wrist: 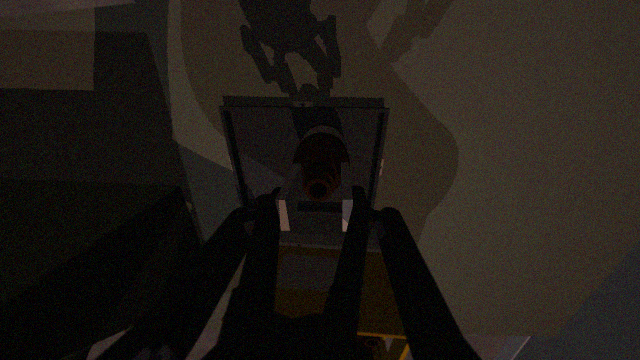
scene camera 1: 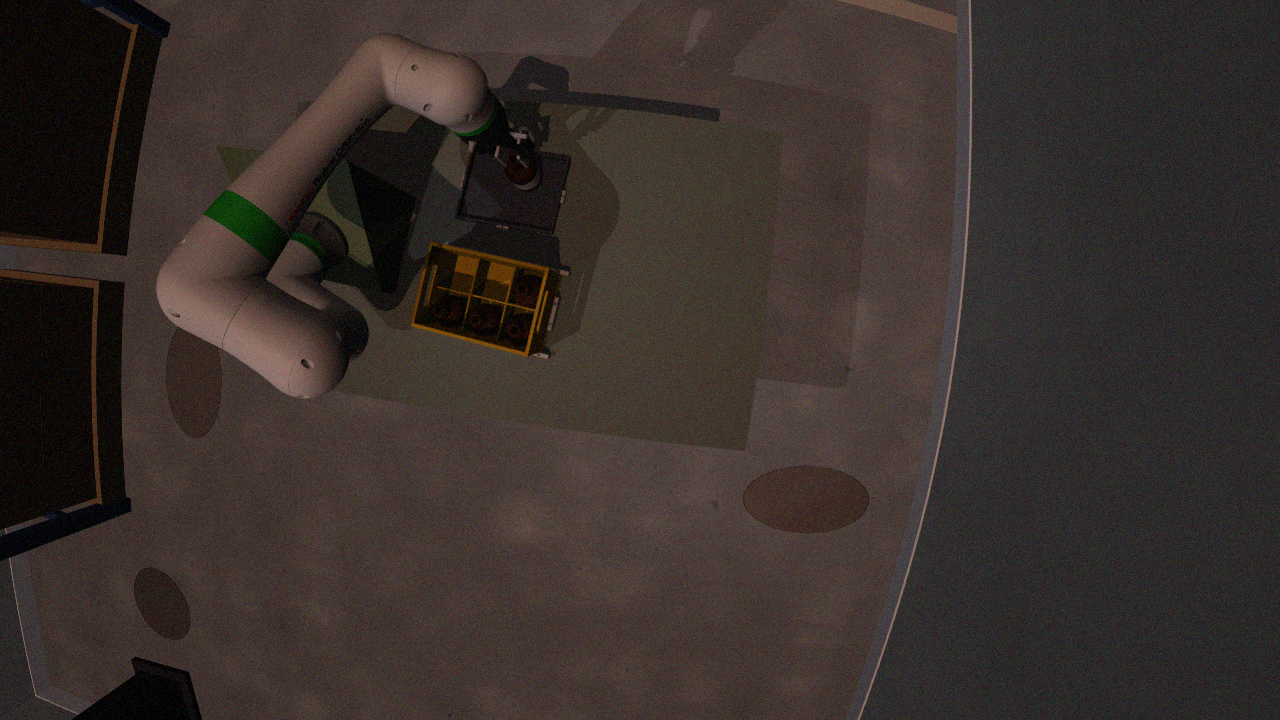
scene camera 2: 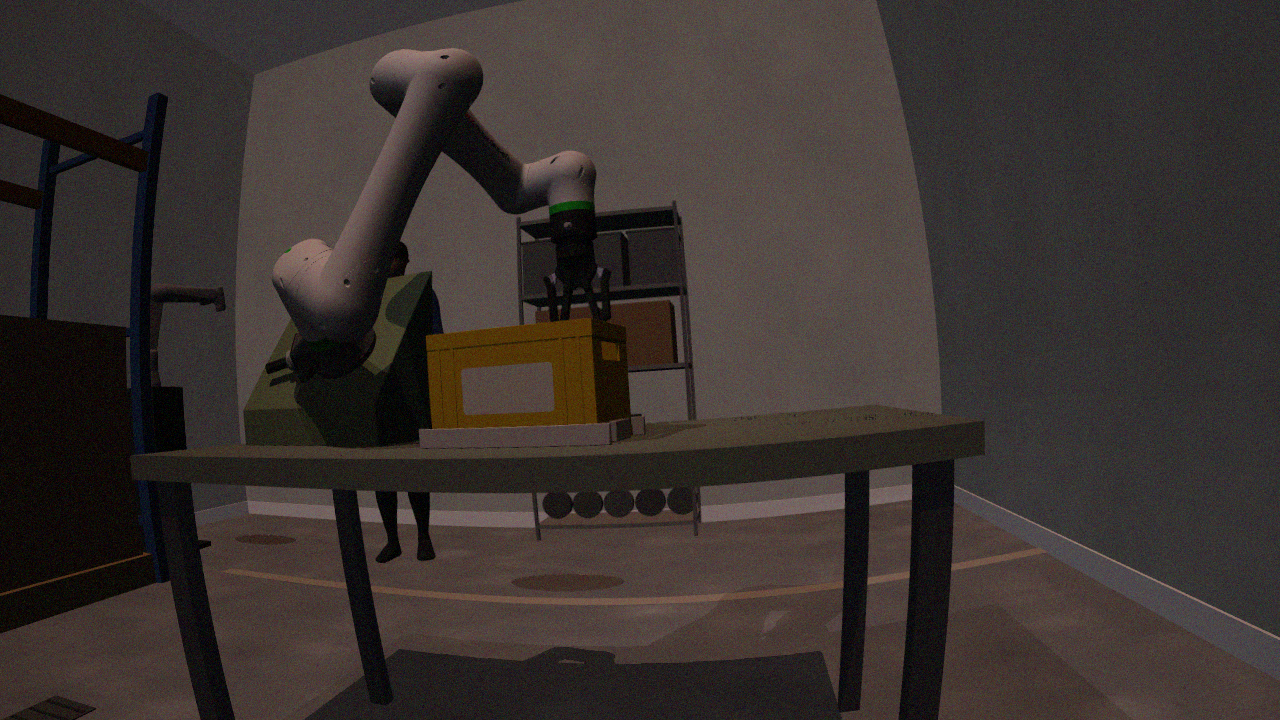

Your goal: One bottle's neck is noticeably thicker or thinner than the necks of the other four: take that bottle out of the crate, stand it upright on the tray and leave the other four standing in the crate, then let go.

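Where they show: gripper, fingertip midpoint: (wrist: 321, 175) (scene camera 1: 517, 160); arm's base, origin of the base link: (wrist: 42, 324) (scene camera 1: 322, 237) (scene camera 2: 345, 351).
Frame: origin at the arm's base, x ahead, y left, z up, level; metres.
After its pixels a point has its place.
A dark brown bottle (scene camera 1: 522, 171) {x 0.470, y 0.145, z -0.057 m} (wrist: 322, 150) {x 0.463, y 0.189, z -0.061 m} stands upright on the dark tray (scene camera 1: 484, 198) {x 0.348, y 0.113, z -0.172 m} (wrist: 256, 137) {x 0.346, y 0.194, z -0.172 m}. My gripper (scene camera 1: 511, 148) {x 0.459, y 0.167, z -0.043 m} (scene camera 2: 579, 310) (wrist: 321, 175) {x 0.459, y 0.167, z -0.043 m} is open at the bottle's neck; in the wrist view a gap shows between the neck and each finger. The yellow crate (scene camera 1: 478, 339) {x 0.400, y -0.228, z -0.017 m} (scene camera 2: 444, 385) {x 0.275, y -0.207, z -0.081 m} (wrist: 382, 300) {x 0.519, y -0.072, z -0.050 m} has six cells. Dark bottles stand in the three cells of one row, at the left (scene camera 1: 447, 310) {x 0.322, y -0.167, z -0.029 m}, middle (scene camera 1: 483, 318) {x 0.408, y -0.184, z -0.026 m} and right (scene camera 1: 516, 329) {x 0.485, y -0.205, z -0.014 m}, and another bottle (scene camera 1: 525, 288) {x 0.501, y -0.120, z -0.014 m} in the other row. Two cells hold no bottle. The tray is hidden behind the crate in scene camera 2.
The crate stands beside the tray on the olive table (scene camera 1: 680, 295) {x 0.832, y -0.118, z -0.178 m} (scene camera 2: 760, 452) {x 0.711, y -0.459, z -0.186 m}, with pale guide strips (scene camera 2: 514, 437) {x 0.389, y -0.244, z -0.163 m} at its base. A large olive slanted block (scene camera 2: 295, 416) {x -0.088, y -0.085, z -0.122 m} stands left of the crate. A shelf rack (scene camera 2: 682, 268) and a partly hidden person are farther back.
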